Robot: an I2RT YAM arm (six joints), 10 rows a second.
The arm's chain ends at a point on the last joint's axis. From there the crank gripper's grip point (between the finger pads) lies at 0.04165 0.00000 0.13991 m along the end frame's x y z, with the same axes.
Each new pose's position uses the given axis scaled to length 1; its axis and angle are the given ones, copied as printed.
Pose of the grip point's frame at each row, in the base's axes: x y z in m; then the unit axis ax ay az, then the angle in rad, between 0 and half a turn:
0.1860, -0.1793, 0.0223, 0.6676, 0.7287, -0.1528, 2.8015
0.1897, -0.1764, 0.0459, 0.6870, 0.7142, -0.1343, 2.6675
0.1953, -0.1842, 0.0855, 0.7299, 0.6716, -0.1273, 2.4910
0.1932, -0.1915, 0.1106, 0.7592, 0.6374, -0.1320, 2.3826
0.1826, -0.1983, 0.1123, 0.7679, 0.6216, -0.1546, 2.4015
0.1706, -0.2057, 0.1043, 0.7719, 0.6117, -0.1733, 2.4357
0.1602, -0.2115, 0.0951, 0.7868, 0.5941, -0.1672, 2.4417
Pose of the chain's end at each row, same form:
0.1829, -0.1551, 0.1662, 0.6676, 0.7287, -0.1528, 2.8015
0.1684, -0.1432, 0.1865, 0.6870, 0.7142, -0.1343, 2.6675
0.1550, -0.1343, 0.2166, 0.7299, 0.6716, -0.1273, 2.4910
0.1448, -0.1291, 0.2334, 0.7592, 0.6374, -0.1320, 2.3826
0.1409, -0.1327, 0.2359, 0.7679, 0.6216, -0.1546, 2.4015
0.1360, -0.1395, 0.2297, 0.7719, 0.6117, -0.1733, 2.4357
0.1255, -0.1459, 0.2208, 0.7868, 0.5941, -0.1672, 2.4417

